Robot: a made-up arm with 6 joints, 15 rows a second.
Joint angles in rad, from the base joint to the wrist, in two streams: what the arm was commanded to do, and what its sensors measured. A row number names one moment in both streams.
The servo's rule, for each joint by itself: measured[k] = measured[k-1] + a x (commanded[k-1-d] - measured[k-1]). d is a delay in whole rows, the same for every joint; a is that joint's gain. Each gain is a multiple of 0.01, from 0.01 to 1. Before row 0 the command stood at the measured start. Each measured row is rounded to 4 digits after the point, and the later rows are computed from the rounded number. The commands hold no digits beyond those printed.
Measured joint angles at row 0: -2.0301 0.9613 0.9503 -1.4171 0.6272 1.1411
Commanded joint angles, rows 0 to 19: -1.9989 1.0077 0.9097 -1.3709 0.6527 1.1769; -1.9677 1.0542 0.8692 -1.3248 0.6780 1.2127; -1.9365 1.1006 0.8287 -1.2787 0.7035 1.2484; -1.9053 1.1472 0.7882 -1.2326 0.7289 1.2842; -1.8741 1.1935 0.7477 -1.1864 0.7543 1.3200; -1.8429 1.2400 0.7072 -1.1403 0.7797 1.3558; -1.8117 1.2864 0.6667 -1.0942 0.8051 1.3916; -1.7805 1.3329 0.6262 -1.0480 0.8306 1.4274; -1.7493 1.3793 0.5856 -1.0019 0.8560 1.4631; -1.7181 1.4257 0.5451 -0.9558 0.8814 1.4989; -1.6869 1.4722 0.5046 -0.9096 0.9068 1.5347; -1.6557 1.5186 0.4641 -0.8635 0.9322 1.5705; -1.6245 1.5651 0.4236 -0.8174 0.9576 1.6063; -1.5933 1.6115 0.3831 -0.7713 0.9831 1.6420; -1.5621 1.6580 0.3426 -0.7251 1.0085 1.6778; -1.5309 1.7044 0.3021 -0.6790 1.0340 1.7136; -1.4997 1.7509 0.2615 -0.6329 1.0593 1.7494; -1.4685 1.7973 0.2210 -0.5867 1.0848 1.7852; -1.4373 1.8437 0.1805 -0.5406 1.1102 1.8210; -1.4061 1.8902 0.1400 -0.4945 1.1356 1.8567
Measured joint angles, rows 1 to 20: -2.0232 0.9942 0.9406 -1.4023 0.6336 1.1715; -2.0110 1.0368 0.9235 -1.3775 0.6447 1.2065; -1.9946 1.0821 0.9007 -1.3459 0.6594 1.2421; -1.9750 1.1283 0.8737 -1.3096 0.6768 1.2779; -1.9528 1.1746 0.8435 -1.2702 0.6962 1.3137; -1.9286 1.2210 0.8108 -1.2286 0.7171 1.3495; -1.9029 1.2674 0.7762 -1.1856 0.7391 1.3853; -1.8760 1.3139 0.7402 -1.1416 0.7620 1.4211; -1.8481 1.3603 0.7031 -1.0969 0.7855 1.4568; -1.8195 1.4067 0.6652 -1.0517 0.8095 1.4926; -1.7903 1.4532 0.6267 -1.0062 0.8338 1.5284; -1.7607 1.4996 0.5877 -0.9605 0.8584 1.5642; -1.7307 1.5461 0.5483 -0.9147 0.8832 1.6000; -1.7005 1.5925 0.5087 -0.8688 0.9082 1.6357; -1.6701 1.6390 0.4688 -0.8228 0.9333 1.6715; -1.6395 1.6854 0.4288 -0.7768 0.9585 1.7073; -1.6087 1.7319 0.3886 -0.7308 0.9837 1.7431; -1.5779 1.7783 0.3484 -0.6847 1.0090 1.7789; -1.5470 1.8247 0.3081 -0.6386 1.0343 1.8147; -1.5160 1.8712 0.2678 -0.5925 1.0596 1.8504
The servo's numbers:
d 0
a 0.22 0.71 0.24 0.32 0.25 0.85

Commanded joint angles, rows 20 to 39: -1.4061 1.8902 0.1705 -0.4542 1.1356 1.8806; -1.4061 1.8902 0.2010 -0.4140 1.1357 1.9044; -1.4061 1.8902 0.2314 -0.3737 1.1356 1.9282; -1.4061 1.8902 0.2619 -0.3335 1.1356 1.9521; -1.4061 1.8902 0.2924 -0.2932 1.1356 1.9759; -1.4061 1.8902 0.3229 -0.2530 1.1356 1.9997; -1.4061 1.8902 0.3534 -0.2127 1.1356 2.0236; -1.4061 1.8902 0.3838 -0.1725 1.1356 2.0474; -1.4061 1.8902 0.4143 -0.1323 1.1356 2.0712; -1.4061 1.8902 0.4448 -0.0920 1.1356 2.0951; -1.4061 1.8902 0.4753 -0.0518 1.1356 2.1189; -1.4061 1.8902 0.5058 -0.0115 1.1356 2.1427; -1.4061 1.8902 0.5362 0.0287 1.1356 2.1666; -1.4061 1.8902 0.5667 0.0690 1.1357 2.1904; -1.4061 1.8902 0.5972 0.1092 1.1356 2.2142; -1.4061 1.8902 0.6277 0.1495 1.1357 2.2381; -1.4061 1.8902 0.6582 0.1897 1.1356 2.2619; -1.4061 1.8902 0.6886 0.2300 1.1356 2.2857; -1.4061 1.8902 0.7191 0.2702 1.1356 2.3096; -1.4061 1.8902 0.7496 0.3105 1.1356 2.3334
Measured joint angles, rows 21 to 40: -1.4918 1.8847 0.2444 -0.5482 1.0786 1.8761; -1.4729 1.8886 0.2340 -0.5053 1.0929 1.9002; -1.4582 1.8897 0.2334 -0.4632 1.1036 1.9240; -1.4467 1.8901 0.2402 -0.4217 1.1116 1.9479; -1.4378 1.8902 0.2527 -0.3806 1.1176 1.9717; -1.4308 1.8902 0.2695 -0.3398 1.1221 1.9955; -1.4254 1.8902 0.2896 -0.2991 1.1255 2.0194; -1.4212 1.8902 0.3122 -0.2586 1.1280 2.0432; -1.4179 1.8902 0.3367 -0.2182 1.1299 2.0670; -1.4153 1.8902 0.3626 -0.1778 1.1313 2.0909; -1.4133 1.8902 0.3896 -0.1375 1.1324 2.1147; -1.4117 1.8902 0.4175 -0.0972 1.1332 2.1385; -1.4105 1.8902 0.4460 -0.0569 1.1338 2.1624; -1.4095 1.8902 0.4750 -0.0166 1.1343 2.1862; -1.4088 1.8902 0.5043 0.0237 1.1346 2.2100; -1.4082 1.8902 0.5339 0.0640 1.1349 2.2339; -1.4077 1.8902 0.5637 0.1042 1.1351 2.2577; -1.4073 1.8902 0.5937 0.1445 1.1352 2.2815; -1.4070 1.8902 0.6238 0.1847 1.1353 2.3054; -1.4068 1.8902 0.6540 0.2250 1.1354 2.3292
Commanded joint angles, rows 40 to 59: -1.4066 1.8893 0.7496 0.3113 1.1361 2.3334; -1.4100 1.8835 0.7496 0.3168 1.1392 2.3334; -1.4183 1.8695 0.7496 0.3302 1.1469 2.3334; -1.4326 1.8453 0.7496 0.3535 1.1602 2.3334; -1.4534 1.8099 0.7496 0.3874 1.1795 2.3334; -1.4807 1.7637 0.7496 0.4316 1.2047 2.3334; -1.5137 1.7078 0.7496 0.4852 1.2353 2.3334; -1.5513 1.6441 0.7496 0.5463 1.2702 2.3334; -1.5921 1.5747 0.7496 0.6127 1.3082 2.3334; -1.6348 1.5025 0.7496 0.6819 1.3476 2.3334; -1.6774 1.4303 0.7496 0.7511 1.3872 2.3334; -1.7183 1.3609 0.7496 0.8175 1.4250 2.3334; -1.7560 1.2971 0.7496 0.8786 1.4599 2.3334; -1.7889 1.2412 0.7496 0.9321 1.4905 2.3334; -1.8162 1.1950 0.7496 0.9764 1.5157 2.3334; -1.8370 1.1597 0.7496 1.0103 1.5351 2.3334; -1.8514 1.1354 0.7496 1.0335 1.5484 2.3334; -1.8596 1.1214 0.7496 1.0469 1.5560 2.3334; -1.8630 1.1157 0.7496 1.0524 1.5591 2.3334; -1.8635 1.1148 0.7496 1.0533 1.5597 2.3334
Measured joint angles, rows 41 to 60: -1.4068 1.8896 0.6769 0.2526 1.1356 2.3328; -1.4075 1.8853 0.6943 0.2731 1.1365 2.3333; -1.4099 1.8741 0.7076 0.2914 1.1391 2.3334; -1.4149 1.8537 0.7177 0.3113 1.1444 2.3334; -1.4234 1.8226 0.7254 0.3357 1.1532 2.3334; -1.4360 1.7808 0.7312 0.3664 1.1661 2.3334; -1.4531 1.7290 0.7356 0.4044 1.1834 2.3334; -1.4747 1.6687 0.7390 0.4498 1.2051 2.3334; -1.5005 1.6020 0.7415 0.5019 1.2309 2.3334; -1.5300 1.5314 0.7434 0.5595 1.2601 2.3334; -1.5624 1.4596 0.7449 0.6208 1.2919 2.3334; -1.5967 1.3895 0.7460 0.6837 1.3252 2.3334; -1.6317 1.3239 0.7469 0.7461 1.3589 2.3334; -1.6663 1.2652 0.7475 0.8056 1.3918 2.3334; -1.6993 1.2154 0.7480 0.8603 1.4228 2.3334; -1.7296 1.1759 0.7484 0.9083 1.4509 2.3334; -1.7564 1.1471 0.7487 0.9484 1.4753 2.3334; -1.7791 1.1289 0.7489 0.9799 1.4955 2.3334; -1.7976 1.1195 0.7491 1.0031 1.5114 2.3334; -1.8121 1.1162 0.7492 1.0192 1.5235 2.3334
